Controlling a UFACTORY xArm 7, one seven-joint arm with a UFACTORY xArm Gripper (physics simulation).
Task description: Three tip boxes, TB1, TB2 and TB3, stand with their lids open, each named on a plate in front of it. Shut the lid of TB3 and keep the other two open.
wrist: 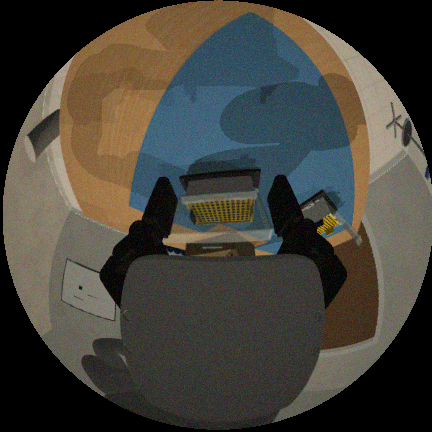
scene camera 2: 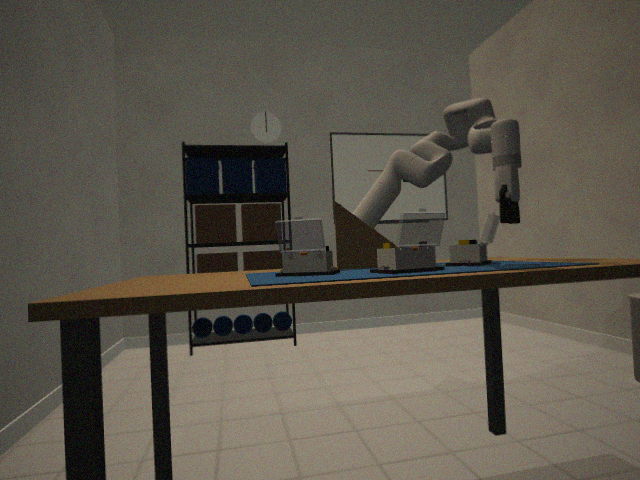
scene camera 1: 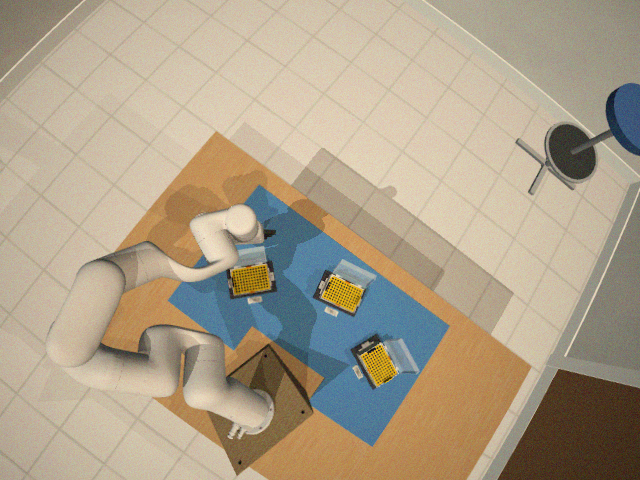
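Three tip boxes with yellow racks and clear raised lids stand on the blue mat. The left box in scene camera 1 has its lid open; this box also shows at the right of scene camera 2 and nearest in the wrist view. The middle box and the right box are open too. The name plates are too small to read. My gripper is open and empty, beside the left box's lid, near its top edge height.
The blue mat lies on the wooden table. My arm's brown base plate stands at the table's near side. A stool is on the floor beyond. A shelf rack stands behind the table.
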